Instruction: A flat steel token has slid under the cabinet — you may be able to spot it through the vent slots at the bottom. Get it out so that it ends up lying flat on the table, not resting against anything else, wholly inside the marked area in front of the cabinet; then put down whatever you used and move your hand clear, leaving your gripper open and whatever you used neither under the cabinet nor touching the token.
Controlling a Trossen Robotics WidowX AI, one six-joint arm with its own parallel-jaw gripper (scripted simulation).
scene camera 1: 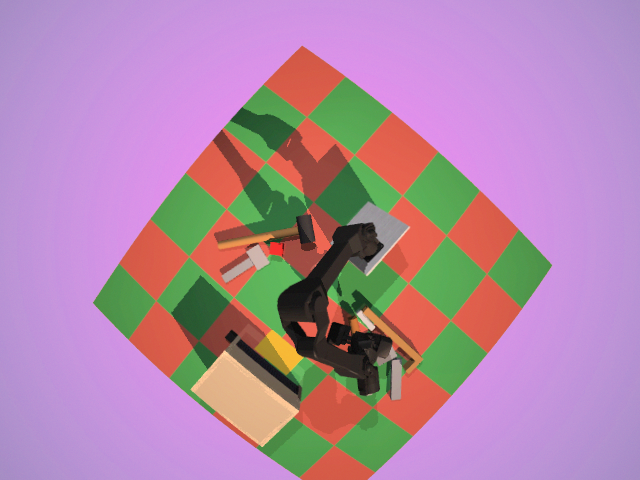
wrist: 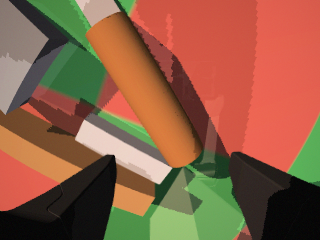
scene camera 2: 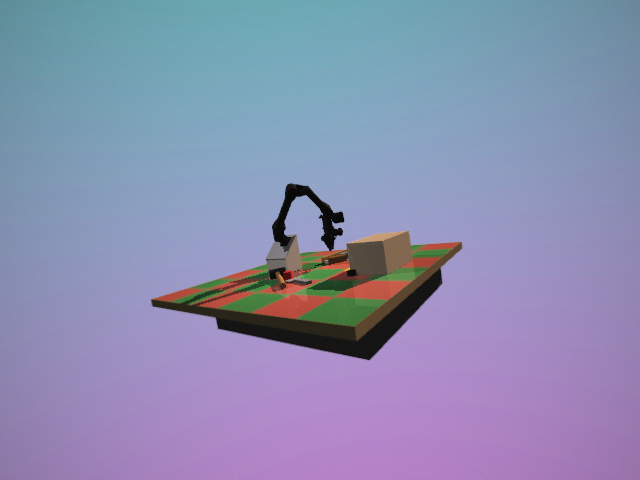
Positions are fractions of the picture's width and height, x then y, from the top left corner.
Scene:
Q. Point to an orange l-shaped hook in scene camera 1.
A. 0.65,0.75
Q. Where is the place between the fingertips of my gripper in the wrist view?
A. At 0.55,0.68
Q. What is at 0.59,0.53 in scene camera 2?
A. A tan cabinet.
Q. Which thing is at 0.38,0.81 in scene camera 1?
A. A tan cabinet.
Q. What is my gripper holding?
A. Nothing.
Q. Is my gripper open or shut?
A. Open.

